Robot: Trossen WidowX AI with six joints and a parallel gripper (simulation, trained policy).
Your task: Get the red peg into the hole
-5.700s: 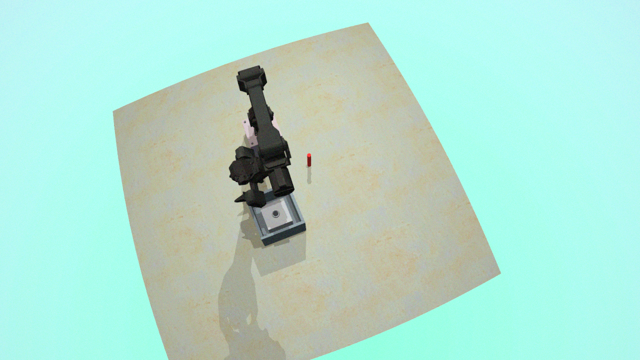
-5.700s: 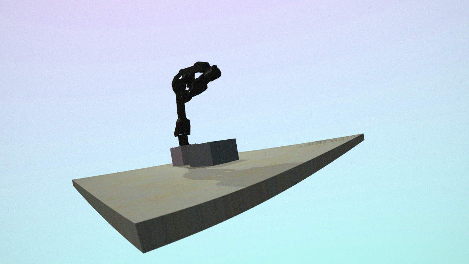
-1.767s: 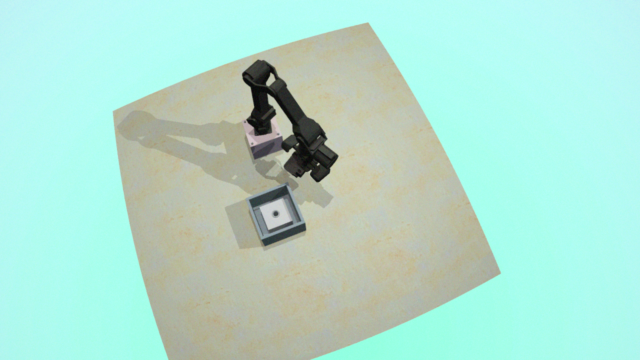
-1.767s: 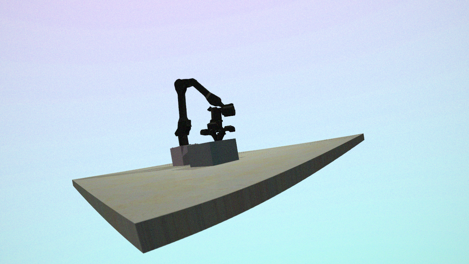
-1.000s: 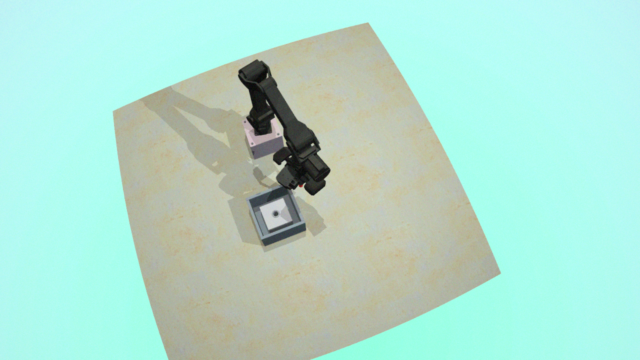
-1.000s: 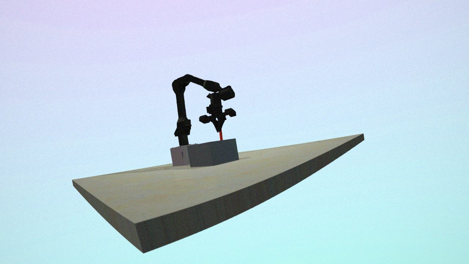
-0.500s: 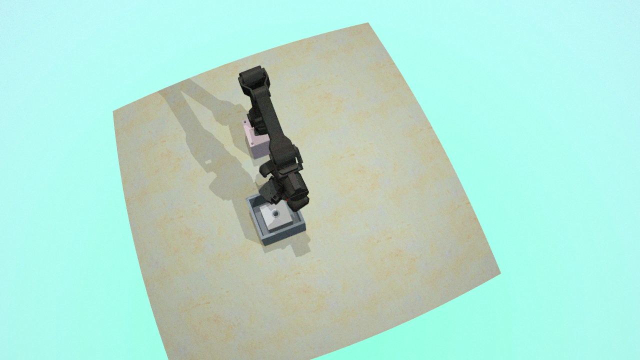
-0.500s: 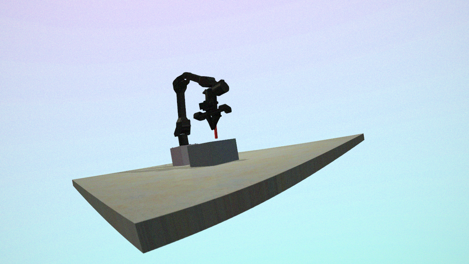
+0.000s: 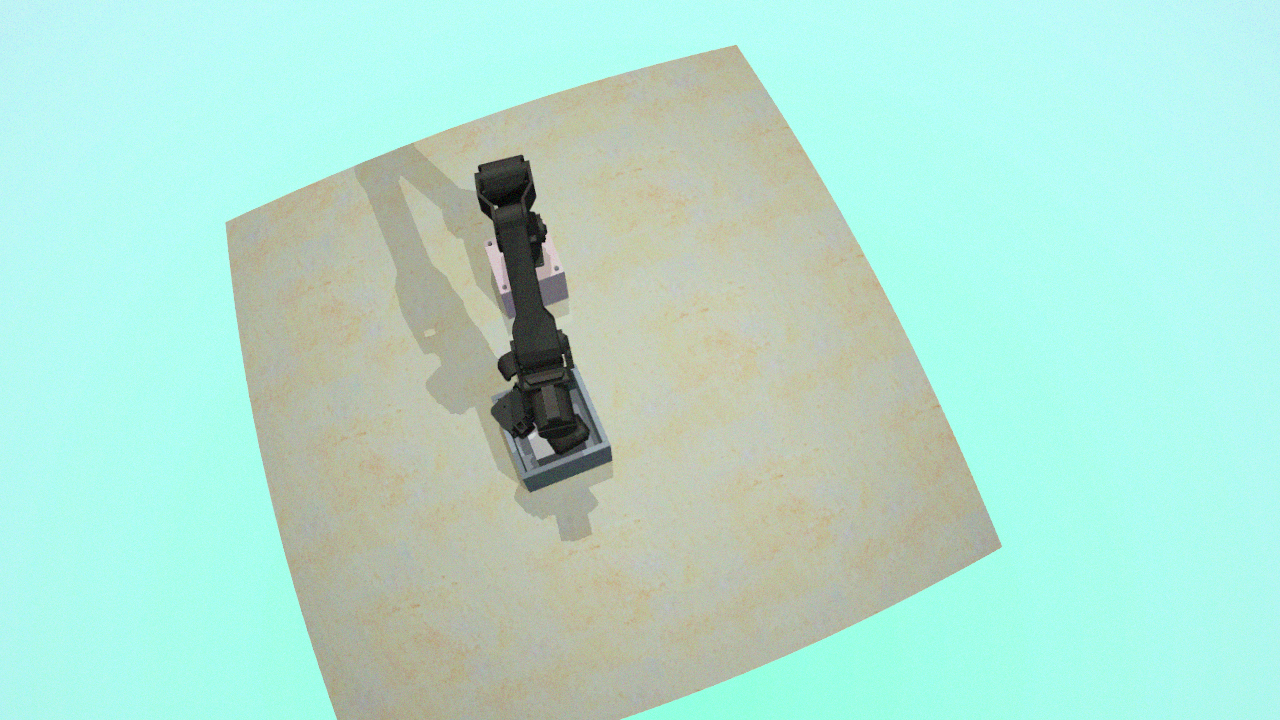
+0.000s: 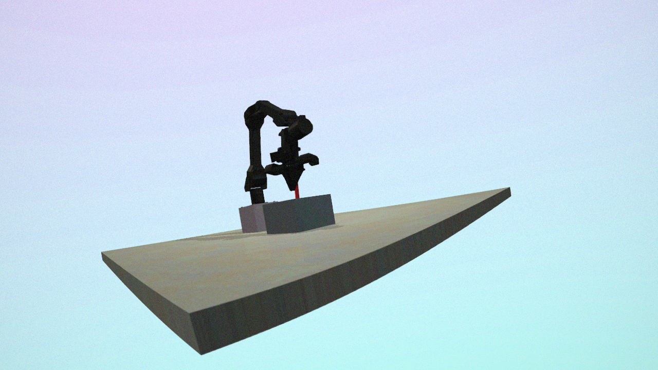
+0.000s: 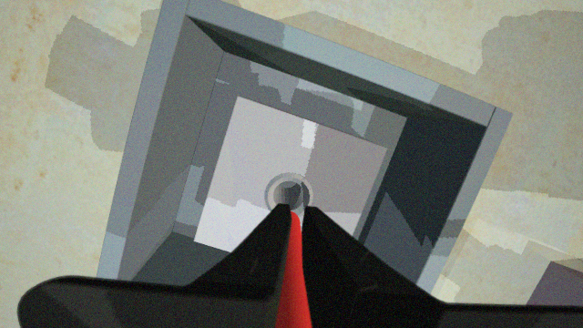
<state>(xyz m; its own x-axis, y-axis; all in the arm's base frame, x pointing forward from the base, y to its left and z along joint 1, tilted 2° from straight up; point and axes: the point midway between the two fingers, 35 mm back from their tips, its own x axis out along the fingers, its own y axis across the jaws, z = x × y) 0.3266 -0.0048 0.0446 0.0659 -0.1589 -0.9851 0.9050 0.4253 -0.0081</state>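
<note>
Now: gripper tip 20 mm to the right of the red peg and 10 mm past it. From my gripper tip the other things lie so: grey box 100 mm below, 10 mm to the left, 10 mm behind; then plate 80 mm below, 10 mm to the left, 10 mm behind.
</note>
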